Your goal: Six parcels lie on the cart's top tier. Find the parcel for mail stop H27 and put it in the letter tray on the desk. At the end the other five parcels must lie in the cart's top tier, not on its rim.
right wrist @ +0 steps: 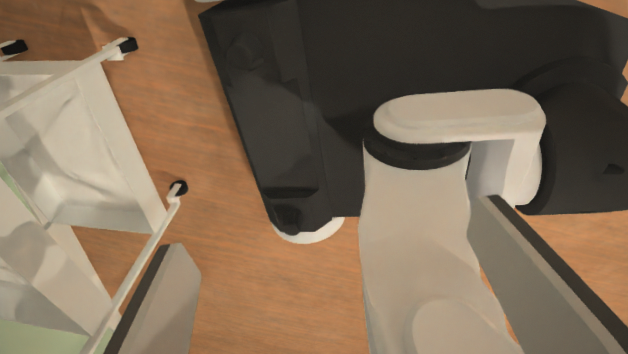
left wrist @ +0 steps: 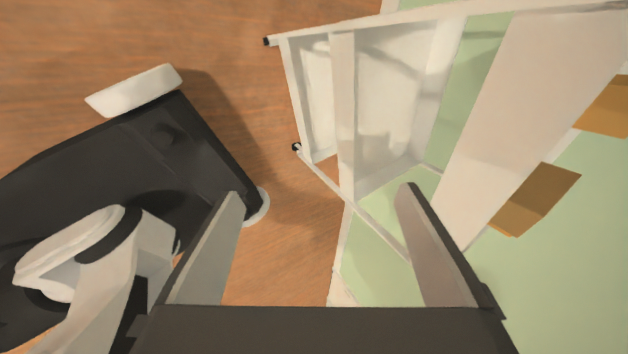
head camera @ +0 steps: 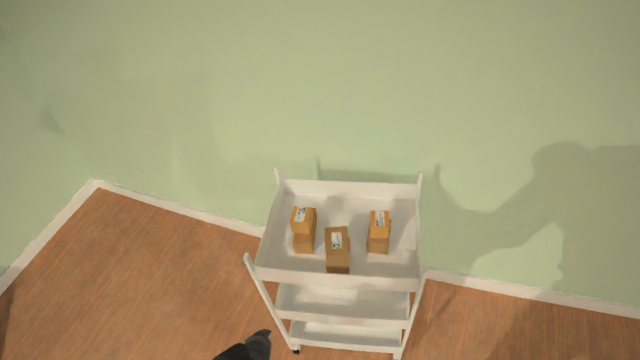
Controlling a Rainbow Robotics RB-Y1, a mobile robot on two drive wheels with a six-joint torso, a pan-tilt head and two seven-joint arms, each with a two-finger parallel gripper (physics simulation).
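Places are measured from the robot's base along level axes (x ahead, y left, z up), in centimetres.
Pixels of known places: left gripper, between the fingertips: (left wrist: 316, 196) (head camera: 264, 352); right gripper, between the fingertips: (right wrist: 329, 238).
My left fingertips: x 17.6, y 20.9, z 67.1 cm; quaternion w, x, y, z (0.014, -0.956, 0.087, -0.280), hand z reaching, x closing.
Note:
Ahead of a thing's pixels: the offset from my left fingertips to its top centre. Level surfaces: height alone.
Three small piles of tan parcels lie in the top tier of the white cart (head camera: 340, 280) (left wrist: 345, 110) (right wrist: 122, 140): one pile @(dx +35.7, dy -8.7, dz +9.4 cm) (head camera: 303, 227) at the left, one @(dx +26.4, dy -18.4, dz +9.2 cm) (head camera: 338, 260) near the front middle, one @(dx +32.7, dy -30.1, dz +9.2 cm) (head camera: 379, 232) at the right. Each has a white label on top, too small to read. Parts of two piles show past the tier wall at the right of the left wrist view. My left gripper (left wrist: 316, 196) is open and empty, in front of the cart. My right gripper (right wrist: 329, 238) is open and empty, above the floor beside the cart. The desk and letter tray do not show.
The cart's two lower tiers (head camera: 345, 317) (head camera: 345, 345) stand below the top one. A green wall (head camera: 320, 90) is behind it. My dark wheeled base (left wrist: 100, 165) (right wrist: 280, 125) is near the cart on the wooden floor @(dz -67.0 cm) (head camera: 150, 290). A dark part of my left arm (head camera: 257, 345) shows at the bottom.

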